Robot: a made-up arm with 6 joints.
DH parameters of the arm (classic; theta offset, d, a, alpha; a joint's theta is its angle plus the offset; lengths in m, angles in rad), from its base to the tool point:
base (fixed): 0.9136 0 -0.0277 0
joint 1: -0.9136 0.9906 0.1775 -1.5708
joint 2: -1.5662 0 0.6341 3.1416
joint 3: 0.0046 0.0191 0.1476 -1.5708
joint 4: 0 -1.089 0.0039 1.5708
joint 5: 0 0.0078 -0.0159 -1.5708
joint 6: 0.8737 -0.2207 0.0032 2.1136
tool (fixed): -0.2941 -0.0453 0 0
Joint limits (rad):
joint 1: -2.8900..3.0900
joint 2: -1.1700..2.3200
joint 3: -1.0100..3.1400
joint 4: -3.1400..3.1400
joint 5: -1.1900..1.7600
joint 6: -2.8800..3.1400
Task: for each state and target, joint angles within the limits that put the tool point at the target. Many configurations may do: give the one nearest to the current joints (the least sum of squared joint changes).
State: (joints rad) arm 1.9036 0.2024 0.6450 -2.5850 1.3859 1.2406
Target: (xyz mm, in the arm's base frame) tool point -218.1 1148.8 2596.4
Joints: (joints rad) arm 1.7849 0.3886 1.2667 -2.5346 0.6906 1.1474
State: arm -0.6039 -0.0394 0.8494 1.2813 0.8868 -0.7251
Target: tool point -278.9 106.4 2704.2
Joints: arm -0.0255 -0.7430 0.7189 1.3241 0.8317 -0.7249
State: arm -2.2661 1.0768 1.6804 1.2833 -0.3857 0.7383
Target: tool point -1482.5 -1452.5 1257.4
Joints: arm -2.2984 1.4114 1.4560 1.2578 -0.4315 0.7310
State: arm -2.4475 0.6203 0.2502 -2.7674 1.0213 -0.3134
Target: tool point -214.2 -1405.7 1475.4
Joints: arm -1.6480 0.0682 -0.0385 -2.8949 1.2608 -0.3465
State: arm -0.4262 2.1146 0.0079 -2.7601 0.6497 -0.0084
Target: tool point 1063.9 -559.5 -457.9
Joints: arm -0.4133 1.9491 0.6450 -2.7347 0.4721 0.0142
